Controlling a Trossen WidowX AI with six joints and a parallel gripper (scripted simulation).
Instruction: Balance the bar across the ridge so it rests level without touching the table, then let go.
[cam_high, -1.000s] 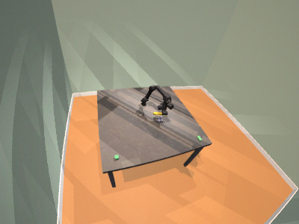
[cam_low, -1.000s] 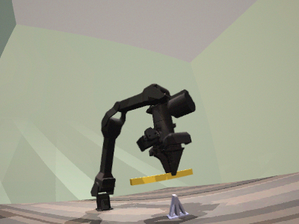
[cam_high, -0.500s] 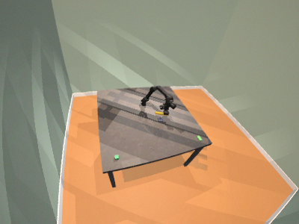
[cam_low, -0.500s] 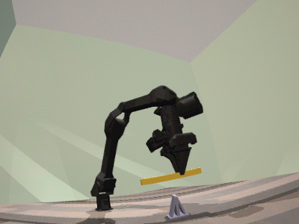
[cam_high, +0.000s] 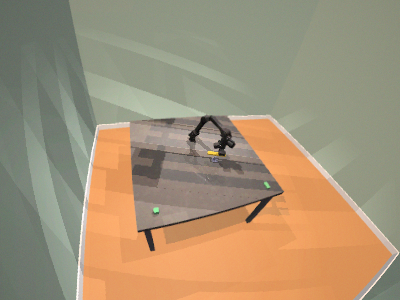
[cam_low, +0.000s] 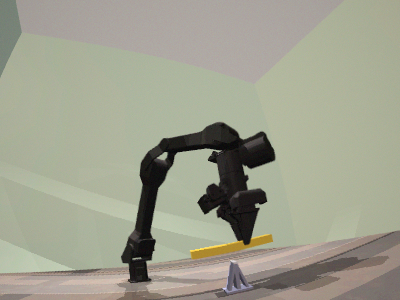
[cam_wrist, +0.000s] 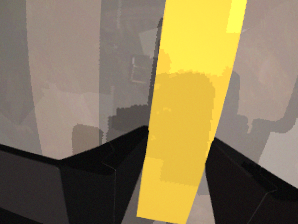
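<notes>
Now: gripper tip 60 mm above the small grey ridge stand, 30 mm to the left of it and 10 mm past it. Round my gripper tip: yellow bar: 30 mm to the right, 10 mm behind.
</notes>
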